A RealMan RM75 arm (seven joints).
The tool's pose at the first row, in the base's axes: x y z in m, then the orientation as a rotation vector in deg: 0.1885 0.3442 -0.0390 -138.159 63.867 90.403
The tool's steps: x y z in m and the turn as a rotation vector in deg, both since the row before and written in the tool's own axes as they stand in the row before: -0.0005 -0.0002 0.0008 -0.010 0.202 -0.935; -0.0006 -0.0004 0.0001 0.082 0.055 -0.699; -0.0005 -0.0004 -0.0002 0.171 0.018 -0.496; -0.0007 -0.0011 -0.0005 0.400 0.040 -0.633; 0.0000 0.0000 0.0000 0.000 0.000 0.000; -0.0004 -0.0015 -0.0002 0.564 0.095 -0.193; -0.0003 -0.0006 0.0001 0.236 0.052 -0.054; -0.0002 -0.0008 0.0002 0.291 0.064 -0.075; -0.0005 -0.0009 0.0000 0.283 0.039 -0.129; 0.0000 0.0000 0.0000 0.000 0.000 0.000; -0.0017 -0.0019 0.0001 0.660 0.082 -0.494; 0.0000 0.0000 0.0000 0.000 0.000 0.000; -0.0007 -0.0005 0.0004 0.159 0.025 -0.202; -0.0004 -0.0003 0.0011 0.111 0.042 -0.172
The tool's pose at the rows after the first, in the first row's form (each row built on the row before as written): 0.1879 0.3449 -0.0390 -138.537 62.603 89.931; 0.1879 0.3456 -0.0387 -138.656 61.690 89.592; 0.1882 0.3461 -0.0383 -138.643 61.099 89.269; 0.1891 0.3471 -0.0378 -138.524 60.444 88.674; 0.1891 0.3471 -0.0378 -138.524 60.444 88.674; 0.1900 0.3484 -0.0378 -138.284 60.487 88.008; 0.1902 0.3490 -0.0378 -138.191 60.543 87.725; 0.1905 0.3498 -0.0380 -138.078 60.601 87.374; 0.1909 0.3507 -0.0378 -137.953 60.576 87.040; 0.1909 0.3507 -0.0378 -137.953 60.576 87.040; 0.1915 0.3530 -0.0369 -137.681 60.251 86.213; 0.1915 0.3530 -0.0369 -137.681 60.251 86.213; 0.1913 0.3539 -0.0366 -137.634 60.061 85.983; 0.1906 0.3548 -0.0369 -137.630 59.891 85.787
